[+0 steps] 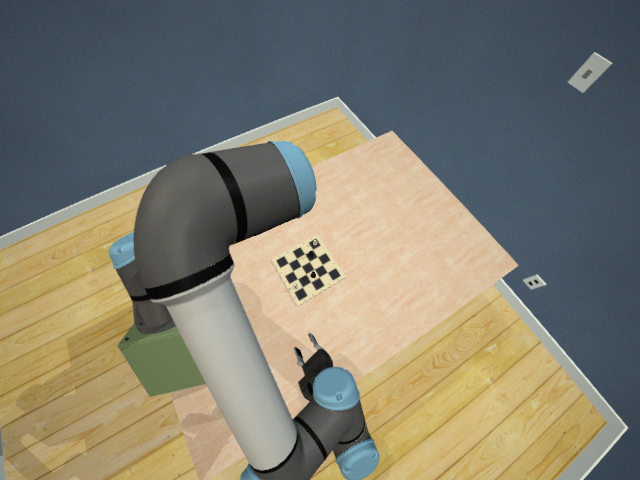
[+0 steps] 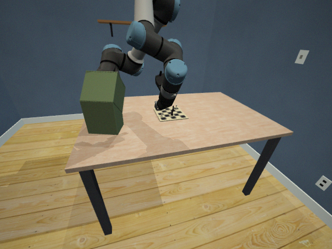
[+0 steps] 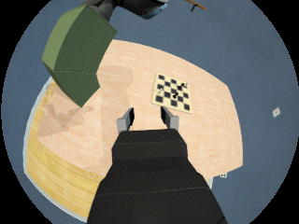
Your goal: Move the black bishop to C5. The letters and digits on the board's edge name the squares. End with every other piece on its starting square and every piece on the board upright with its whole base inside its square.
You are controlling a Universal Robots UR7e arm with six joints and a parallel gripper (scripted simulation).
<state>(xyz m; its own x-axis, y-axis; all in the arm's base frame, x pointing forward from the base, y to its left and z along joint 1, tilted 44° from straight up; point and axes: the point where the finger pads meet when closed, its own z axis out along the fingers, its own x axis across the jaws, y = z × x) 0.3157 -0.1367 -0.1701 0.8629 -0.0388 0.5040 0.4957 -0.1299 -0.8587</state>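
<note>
Right now my hand is 270 mm to the right of the chessboard, 190 mm above it and 110 mm short of it.
</note>
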